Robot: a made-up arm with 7 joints. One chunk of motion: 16 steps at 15 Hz.
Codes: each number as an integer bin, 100 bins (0 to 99) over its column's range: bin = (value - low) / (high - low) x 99, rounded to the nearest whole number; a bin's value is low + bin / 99 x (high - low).
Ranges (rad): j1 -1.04..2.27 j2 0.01..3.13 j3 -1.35..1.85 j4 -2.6..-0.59 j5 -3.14..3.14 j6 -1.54..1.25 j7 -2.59..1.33
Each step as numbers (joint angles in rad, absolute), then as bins.
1 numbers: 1.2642 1.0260 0.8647 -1.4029 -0.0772 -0.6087 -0.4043
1 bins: 69 32 69 59 48 33 55
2 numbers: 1.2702 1.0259 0.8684 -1.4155 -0.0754 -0.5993 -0.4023
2 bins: 69 32 69 58 48 33 55
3 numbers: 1.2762 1.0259 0.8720 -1.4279 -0.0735 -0.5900 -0.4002
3 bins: 69 32 69 58 48 34 55
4 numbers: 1.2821 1.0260 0.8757 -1.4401 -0.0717 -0.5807 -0.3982
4 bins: 69 32 69 57 48 34 55
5 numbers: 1.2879 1.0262 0.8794 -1.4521 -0.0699 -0.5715 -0.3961
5 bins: 70 32 69 57 48 34 55
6 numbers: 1.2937 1.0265 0.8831 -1.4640 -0.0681 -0.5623 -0.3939
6 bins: 70 32 69 56 48 35 55
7 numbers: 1.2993 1.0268 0.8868 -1.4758 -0.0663 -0.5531 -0.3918
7 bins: 70 32 69 55 48 35 56
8 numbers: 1.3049 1.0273 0.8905 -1.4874 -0.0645 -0.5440 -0.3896
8 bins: 70 32 69 55 48 35 56
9 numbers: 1.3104 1.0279 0.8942 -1.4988 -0.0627 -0.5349 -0.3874
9 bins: 70 32 69 54 49 36 56
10 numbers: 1.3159 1.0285 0.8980 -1.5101 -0.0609 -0.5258 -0.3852
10 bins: 70 32 70 54 49 36 56
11 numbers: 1.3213 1.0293 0.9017 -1.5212 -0.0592 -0.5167 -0.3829
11 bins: 71 32 70 53 49 36 56
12 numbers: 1.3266 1.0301 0.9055 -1.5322 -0.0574 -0.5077 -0.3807
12 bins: 71 32 70 53 49 37 56
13 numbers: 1.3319 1.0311 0.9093 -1.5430 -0.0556 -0.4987 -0.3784
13 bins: 71 32 70 52 49 37 56
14 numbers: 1.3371 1.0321 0.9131 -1.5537 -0.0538 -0.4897 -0.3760
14 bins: 71 32 70 52 49 37 56
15 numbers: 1.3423 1.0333 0.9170 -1.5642 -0.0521 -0.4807 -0.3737
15 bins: 71 32 70 51 49 38 56
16 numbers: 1.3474 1.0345 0.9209 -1.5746 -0.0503 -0.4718 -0.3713
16 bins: 71 33 70 51 49 38 56
